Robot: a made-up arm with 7 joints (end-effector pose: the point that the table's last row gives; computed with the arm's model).
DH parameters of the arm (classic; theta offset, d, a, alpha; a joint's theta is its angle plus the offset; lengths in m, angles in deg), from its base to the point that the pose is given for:
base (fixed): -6.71 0 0.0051 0
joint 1: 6.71 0.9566 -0.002 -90
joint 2: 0 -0.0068 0.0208 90
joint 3: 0 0.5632 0.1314 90
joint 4: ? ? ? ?
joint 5: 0 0.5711 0.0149 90
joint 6: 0 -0.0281 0.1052 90
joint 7: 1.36 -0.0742 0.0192 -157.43
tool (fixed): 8.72 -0.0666 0 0
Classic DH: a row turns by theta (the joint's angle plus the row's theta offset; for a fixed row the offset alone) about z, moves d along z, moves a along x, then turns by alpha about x.
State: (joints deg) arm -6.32 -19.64 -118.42 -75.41 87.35 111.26 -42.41
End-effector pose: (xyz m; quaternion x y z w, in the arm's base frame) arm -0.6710 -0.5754 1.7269 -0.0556 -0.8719 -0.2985 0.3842
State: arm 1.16 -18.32 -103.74 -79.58 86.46 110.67 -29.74
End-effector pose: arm -0.4011 -0.7492 1.7523 0.1914 -0.8649 -0.2631 0.3822
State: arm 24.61 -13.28 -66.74 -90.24 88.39 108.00 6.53
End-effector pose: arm 0.4720 -0.6206 1.7737 0.7483 -0.4689 -0.2410 0.4026
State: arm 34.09 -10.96 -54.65 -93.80 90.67 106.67 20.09
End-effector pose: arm 0.6914 -0.3637 1.7465 0.8393 -0.2255 -0.2579 0.4222
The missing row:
joint 4: 0 -0.0424 -0.1445 -90
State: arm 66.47 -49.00 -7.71 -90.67 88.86 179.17 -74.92
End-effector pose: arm 0.0777 -0.1531 1.9842 0.5970 -0.7323 0.2574 0.2026
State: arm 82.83 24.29 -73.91 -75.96 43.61 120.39 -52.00
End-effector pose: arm 0.7501 0.5371 1.6958 0.2005 -0.2676 0.5801 0.7428
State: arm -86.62 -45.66 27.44 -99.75 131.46 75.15 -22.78
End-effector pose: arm 0.4128 -0.0345 1.9536 0.6181 -0.5378 0.2744 0.5034
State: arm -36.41 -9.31 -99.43 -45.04 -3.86 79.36 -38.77
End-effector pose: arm -0.4380 -0.3479 2.0726 -0.1701 -0.1963 -0.6733 0.6922
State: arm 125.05 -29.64 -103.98 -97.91 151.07 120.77 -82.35
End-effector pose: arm 0.8942 0.0528 1.3938 0.8301 -0.5221 -0.1306 0.1459
